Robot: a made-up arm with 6 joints.
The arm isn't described. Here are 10 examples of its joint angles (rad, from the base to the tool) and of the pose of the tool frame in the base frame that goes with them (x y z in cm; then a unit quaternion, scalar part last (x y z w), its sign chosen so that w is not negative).
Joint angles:
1: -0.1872 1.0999 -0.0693 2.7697 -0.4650 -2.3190
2: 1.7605 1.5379 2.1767 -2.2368 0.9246 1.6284
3: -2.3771 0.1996 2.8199 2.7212 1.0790 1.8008
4: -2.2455 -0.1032 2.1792 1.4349 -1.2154 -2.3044
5: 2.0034 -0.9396 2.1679 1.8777 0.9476 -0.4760
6: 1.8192 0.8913 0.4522 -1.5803 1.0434 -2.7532
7: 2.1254 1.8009 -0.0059 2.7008 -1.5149 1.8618
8: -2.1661 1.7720 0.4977 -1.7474 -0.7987 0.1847
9: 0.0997 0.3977 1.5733 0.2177 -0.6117 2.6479
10: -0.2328 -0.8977 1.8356 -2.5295 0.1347 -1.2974
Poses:
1: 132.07 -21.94 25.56 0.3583 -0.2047 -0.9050 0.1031
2: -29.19 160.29 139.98 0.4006 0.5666 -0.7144 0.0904
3: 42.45 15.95 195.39 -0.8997 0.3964 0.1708 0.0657
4: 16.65 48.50 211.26 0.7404 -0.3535 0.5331 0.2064
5: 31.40 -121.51 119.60 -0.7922 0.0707 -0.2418 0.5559
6: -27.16 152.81 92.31 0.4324 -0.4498 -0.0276 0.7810
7: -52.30 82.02 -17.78 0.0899 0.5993 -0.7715 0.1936
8: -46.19 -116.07 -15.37 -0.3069 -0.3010 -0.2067 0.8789
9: 86.43 8.67 233.93 0.1513 -0.8643 -0.1054 0.4680
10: -121.82 34.17 155.89 -0.2145 0.8373 -0.1934 0.4642
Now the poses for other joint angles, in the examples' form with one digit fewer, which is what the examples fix.
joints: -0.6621 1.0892 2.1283 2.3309 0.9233 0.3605
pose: 109.1 -62.1 197.5 0.002 -0.788 -0.016 0.616
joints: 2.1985 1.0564 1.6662 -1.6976 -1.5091 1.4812
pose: -109.1 92.5 168.4 -0.050 0.753 0.362 0.548
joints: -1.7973 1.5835 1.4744 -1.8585 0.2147 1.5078
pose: -37.1 -184.2 76.9 -0.430 0.482 0.302 0.701
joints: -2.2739 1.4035 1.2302 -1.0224 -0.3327 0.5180
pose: -107.7 -150.5 77.9 -0.444 0.371 0.236 0.781
